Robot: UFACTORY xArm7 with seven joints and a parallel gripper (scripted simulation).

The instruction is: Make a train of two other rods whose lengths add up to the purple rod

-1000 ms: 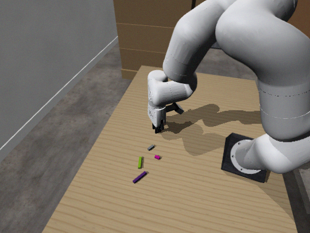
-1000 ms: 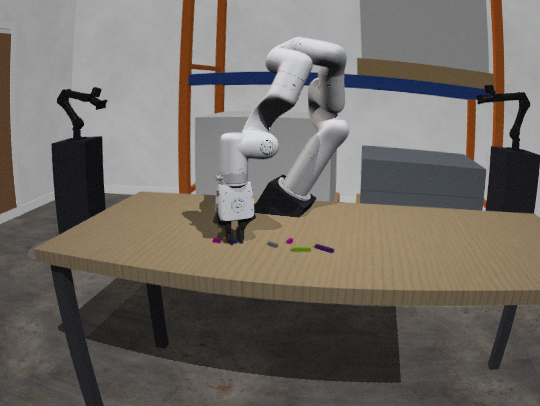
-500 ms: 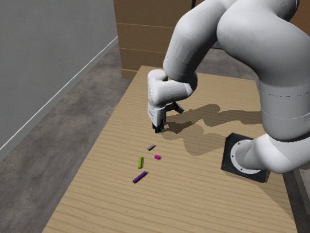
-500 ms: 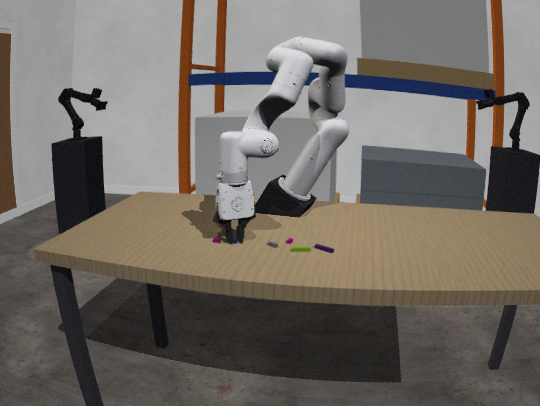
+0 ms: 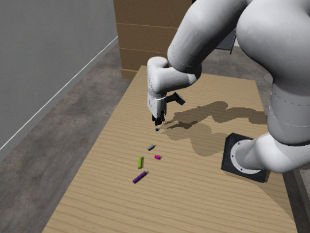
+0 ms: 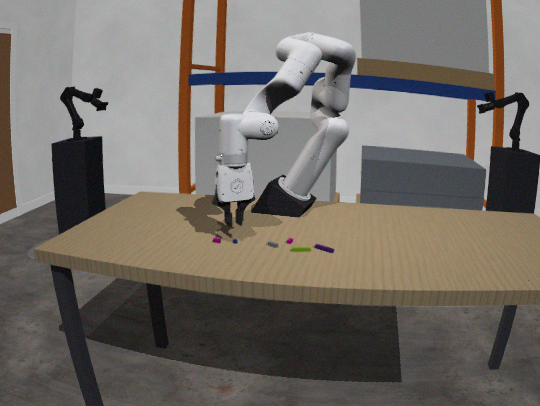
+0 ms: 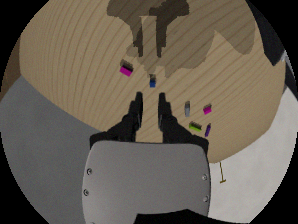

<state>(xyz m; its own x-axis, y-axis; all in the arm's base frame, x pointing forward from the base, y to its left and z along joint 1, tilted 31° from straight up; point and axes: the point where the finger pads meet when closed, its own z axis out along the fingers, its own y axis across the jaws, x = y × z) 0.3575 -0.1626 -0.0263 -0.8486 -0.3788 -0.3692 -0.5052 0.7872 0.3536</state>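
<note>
My gripper is now 19 cm to the right of the lime rod, 7 cm above it and 5 cm short of it. The rest, counted from my hand: grey rod: 11 cm to the left, 7 cm below, 1 cm ahead; then blue rod: 7 cm below; then purple rod: 25 cm to the left, 7 cm below, 4 cm ahead.
</note>
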